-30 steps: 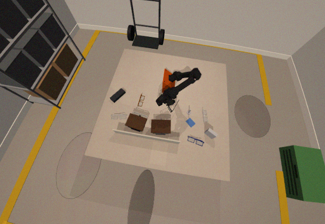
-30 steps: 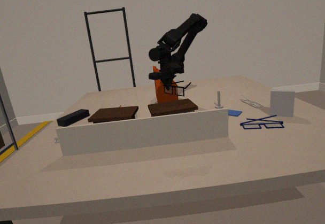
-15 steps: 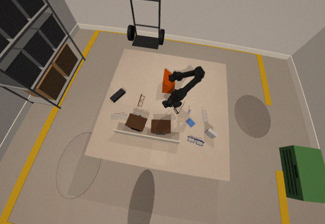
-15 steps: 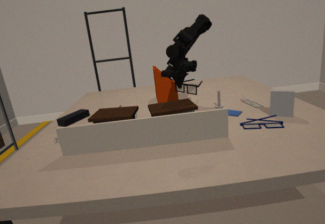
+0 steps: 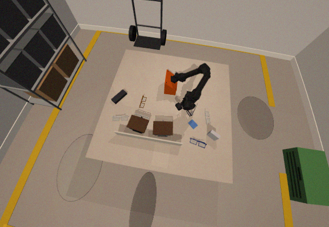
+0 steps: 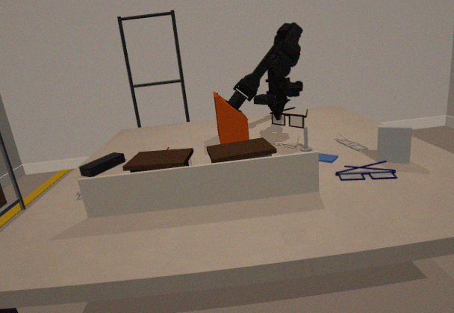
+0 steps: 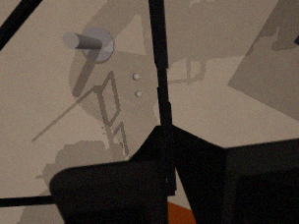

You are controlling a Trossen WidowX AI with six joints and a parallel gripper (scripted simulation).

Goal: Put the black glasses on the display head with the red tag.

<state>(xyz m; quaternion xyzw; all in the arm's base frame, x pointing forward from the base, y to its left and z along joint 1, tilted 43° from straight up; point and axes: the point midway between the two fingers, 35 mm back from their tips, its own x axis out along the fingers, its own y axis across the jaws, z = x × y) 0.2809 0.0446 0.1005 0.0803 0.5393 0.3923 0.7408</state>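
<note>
The grey post is 90 mm to the left of my gripper tip, 90 mm below it and 30 mm ahead of it. From my gripper tip the other things lie so: blue card 130 mm ahead, 120 mm below, 100 mm to the left; then low white wall 330 mm to the right, 290 mm ahead, 60 mm below; then white box 270 mm to the left, 260 mm ahead, 60 mm below.
</note>
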